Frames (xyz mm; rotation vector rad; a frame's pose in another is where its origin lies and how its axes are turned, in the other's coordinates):
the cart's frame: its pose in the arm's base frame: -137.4 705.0 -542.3 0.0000 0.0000 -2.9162
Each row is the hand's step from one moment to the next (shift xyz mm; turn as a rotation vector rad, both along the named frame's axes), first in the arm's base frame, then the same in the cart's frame.
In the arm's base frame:
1: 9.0 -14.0 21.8 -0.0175 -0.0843 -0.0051
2: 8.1 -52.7 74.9 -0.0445 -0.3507 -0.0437
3: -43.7 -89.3 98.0 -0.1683 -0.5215 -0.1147
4: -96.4 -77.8 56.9 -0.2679 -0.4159 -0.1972
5: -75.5 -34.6 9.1 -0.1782 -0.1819 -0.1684
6: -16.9 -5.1 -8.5 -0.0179 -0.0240 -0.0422
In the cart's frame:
1: -5.6 15.7 21.8 0.0359 0.0783 -0.0051
2: 3.9 53.2 74.9 0.1218 0.3319 -0.0437
3: 62.6 77.3 98.0 0.2806 0.4707 -0.1147
4: 111.3 54.3 56.9 0.3541 0.3455 -0.1972
5: 81.3 16.9 9.1 0.2143 0.1375 -0.1684
6: 17.6 1.2 -8.5 0.0228 0.0194 -0.0422

